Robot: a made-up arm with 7 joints. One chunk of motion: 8 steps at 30 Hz.
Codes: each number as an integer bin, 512 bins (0 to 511) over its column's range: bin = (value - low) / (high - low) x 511, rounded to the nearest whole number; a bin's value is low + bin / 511 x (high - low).
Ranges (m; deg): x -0.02..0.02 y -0.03..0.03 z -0.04..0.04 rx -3..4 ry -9..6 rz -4..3
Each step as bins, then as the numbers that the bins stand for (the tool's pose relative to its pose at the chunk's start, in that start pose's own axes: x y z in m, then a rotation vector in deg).
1 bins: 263 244 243 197 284 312
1 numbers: 0.0006 -0.0014 -0.0020 -0.30 -0.66 0.27
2 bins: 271 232 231 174 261 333
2 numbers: 0.0012 -0.0028 -0.0038 -0.62 -1.34 0.56
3 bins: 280 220 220 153 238 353
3 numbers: 0.0019 -0.0042 -0.0056 -0.90 -2.01 0.84
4 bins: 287 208 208 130 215 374
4 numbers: 0.0025 -0.0056 -0.0074 -1.22 -2.69 1.12
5 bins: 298 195 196 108 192 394
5 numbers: 0.0033 -0.0071 -0.0093 -1.52 -3.36 1.40
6 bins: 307 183 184 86 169 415
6 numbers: 0.0040 -0.0085 -0.0112 -1.82 -4.04 1.68
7 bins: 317 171 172 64 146 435
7 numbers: 0.0048 -0.0099 -0.0131 -2.12 -4.71 1.96
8 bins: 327 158 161 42 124 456
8 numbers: 0.0056 -0.0114 -0.0148 -2.42 -5.36 2.25
